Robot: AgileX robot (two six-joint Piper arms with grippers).
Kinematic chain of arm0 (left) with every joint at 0, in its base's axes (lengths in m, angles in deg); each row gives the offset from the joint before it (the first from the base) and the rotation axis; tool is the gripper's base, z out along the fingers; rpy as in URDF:
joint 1: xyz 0 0 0.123 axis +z
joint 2: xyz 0 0 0 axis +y
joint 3: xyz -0.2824 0 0.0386 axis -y
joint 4: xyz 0.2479 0 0.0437 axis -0.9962 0 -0.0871
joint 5: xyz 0 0 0 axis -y
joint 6: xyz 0.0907 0 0.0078 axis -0.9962 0 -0.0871
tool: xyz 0 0 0 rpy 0 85 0
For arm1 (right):
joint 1: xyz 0 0 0.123 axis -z
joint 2: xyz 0 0 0 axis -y
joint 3: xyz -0.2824 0 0.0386 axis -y
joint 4: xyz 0.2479 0 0.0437 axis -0.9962 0 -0.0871
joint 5: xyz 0 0 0 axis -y
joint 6: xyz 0.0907 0 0.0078 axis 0.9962 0 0.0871
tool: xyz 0 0 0 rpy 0 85 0
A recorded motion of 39 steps. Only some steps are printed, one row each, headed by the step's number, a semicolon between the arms.
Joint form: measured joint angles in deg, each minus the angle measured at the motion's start. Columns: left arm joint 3, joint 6, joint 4, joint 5, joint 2, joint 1; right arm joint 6, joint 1, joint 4, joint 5, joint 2, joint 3.
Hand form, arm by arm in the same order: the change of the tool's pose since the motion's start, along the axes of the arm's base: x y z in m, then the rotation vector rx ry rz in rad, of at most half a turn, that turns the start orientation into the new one. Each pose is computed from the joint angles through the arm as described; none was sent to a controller.
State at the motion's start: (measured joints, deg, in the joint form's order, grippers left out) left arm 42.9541 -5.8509 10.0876 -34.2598 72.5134 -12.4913; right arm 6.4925 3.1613 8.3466 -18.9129 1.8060 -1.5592
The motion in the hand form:
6: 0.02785 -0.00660 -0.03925 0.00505 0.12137 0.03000; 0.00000 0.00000 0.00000 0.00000 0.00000 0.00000
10: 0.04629 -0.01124 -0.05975 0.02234 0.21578 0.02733; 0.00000 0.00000 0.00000 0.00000 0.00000 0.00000
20: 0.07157 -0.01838 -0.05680 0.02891 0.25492 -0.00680; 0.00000 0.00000 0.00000 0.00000 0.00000 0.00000
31: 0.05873 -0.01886 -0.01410 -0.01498 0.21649 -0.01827; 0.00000 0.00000 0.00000 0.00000 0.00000 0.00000
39: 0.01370 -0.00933 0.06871 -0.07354 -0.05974 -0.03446; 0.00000 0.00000 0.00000 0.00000 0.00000 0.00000
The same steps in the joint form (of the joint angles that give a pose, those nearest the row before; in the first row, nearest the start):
6: 1.56 0.69 1.33 2.85 11.15 0.00; 0.00 0.00 0.00 0.00 0.00 0.00
10: 4.99 0.72 1.42 1.09 18.33 0.00; 0.00 0.00 0.00 0.00 0.00 0.00
20: 12.37 -0.67 1.68 -3.78 23.36 0.00; 0.00 0.00 0.00 0.00 0.00 0.00
31: 14.38 -0.67 3.25 -10.08 16.52 0.00; 0.00 0.00 0.00 0.00 0.00 0.00
39: 14.43 -0.93 3.37 -11.25 -0.72 0.00; 0.00 0.00 0.00 0.00 0.00 0.00

